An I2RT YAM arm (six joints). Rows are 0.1 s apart.
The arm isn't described. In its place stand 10 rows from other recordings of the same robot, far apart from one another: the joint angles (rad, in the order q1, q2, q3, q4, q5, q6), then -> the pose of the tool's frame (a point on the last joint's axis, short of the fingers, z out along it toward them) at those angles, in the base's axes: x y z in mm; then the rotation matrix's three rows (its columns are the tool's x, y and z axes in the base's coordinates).
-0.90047 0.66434 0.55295 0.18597 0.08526 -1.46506 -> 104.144 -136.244 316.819; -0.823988 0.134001 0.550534; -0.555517 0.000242 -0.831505; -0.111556 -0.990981 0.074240
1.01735 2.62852 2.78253 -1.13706 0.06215 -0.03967 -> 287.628 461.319 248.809; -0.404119 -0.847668 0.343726; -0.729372 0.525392 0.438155; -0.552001 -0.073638 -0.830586
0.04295 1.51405 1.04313 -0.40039 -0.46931 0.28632 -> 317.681 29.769 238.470; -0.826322 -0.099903 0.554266; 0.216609 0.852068 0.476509; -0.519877 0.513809 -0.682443
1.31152 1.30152 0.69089 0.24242 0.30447 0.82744 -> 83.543 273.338 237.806; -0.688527 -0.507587 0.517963; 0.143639 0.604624 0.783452; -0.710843 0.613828 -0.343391
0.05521 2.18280 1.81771 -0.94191 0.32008 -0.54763 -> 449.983 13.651 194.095; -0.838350 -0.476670 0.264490; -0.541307 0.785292 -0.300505; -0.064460 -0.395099 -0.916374
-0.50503 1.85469 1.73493 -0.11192 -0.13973 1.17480 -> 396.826 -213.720 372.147; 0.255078 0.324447 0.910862; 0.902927 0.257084 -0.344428; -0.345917 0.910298 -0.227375
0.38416 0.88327 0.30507 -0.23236 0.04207 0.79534 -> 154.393 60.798 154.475; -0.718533 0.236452 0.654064; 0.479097 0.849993 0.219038; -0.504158 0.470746 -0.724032
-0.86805 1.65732 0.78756 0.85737 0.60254 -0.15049 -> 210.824 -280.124 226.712; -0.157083 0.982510 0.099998; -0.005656 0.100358 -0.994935; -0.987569 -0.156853 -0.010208
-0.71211 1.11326 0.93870 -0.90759 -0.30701 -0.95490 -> 162.777 -126.297 271.582; -0.806895 -0.247788 0.536210; -0.331364 0.941355 -0.063630; -0.488997 -0.229024 -0.841683
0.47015 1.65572 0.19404 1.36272 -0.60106 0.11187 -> 197.325 122.855 129.330; -0.185246 -0.860010 0.475465; 0.009143 0.482310 0.875953; -0.982650 0.166614 -0.081483
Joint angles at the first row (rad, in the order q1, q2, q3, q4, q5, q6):
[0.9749, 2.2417, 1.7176, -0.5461, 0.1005, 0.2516]
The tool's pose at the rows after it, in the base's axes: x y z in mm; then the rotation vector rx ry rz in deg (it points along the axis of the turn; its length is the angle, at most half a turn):
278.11 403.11 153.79 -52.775 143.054 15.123
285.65 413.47 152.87 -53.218 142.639 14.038
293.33 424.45 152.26 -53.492 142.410 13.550
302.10 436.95 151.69 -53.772 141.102 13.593
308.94 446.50 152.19 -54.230 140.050 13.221
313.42 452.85 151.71 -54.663 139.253 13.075
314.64 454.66 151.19 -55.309 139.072 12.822
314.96 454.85 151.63 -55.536 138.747 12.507
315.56 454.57 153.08 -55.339 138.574 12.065
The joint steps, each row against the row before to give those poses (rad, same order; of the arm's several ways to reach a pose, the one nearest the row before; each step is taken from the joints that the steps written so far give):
[0.0000, 0.0455, 0.0786, -0.0381, 0.0096, -0.0115]
[0.0000, 0.0560, 0.0934, -0.0397, 0.0122, -0.0103]
[0.0000, 0.0618, 0.1069, -0.0458, 0.0053, -0.0057]
[0.0000, 0.0691, 0.1187, -0.0317, 0.0069, -0.0126]
[0.0000, 0.0606, 0.1112, -0.0396, 0.0084, -0.0137]
[0.0000, 0.0447, 0.0798, -0.0263, 0.0042, -0.0111]
[0.0000, 0.0163, 0.0294, -0.0149, 0.0000, -0.0087]
[0.0000, 0.0012, 0.0034, -0.0004, 0.0041, -0.0058]
[-0.0008, 0.0000, 0.0054, -0.0042, 0.0069, -0.0011]

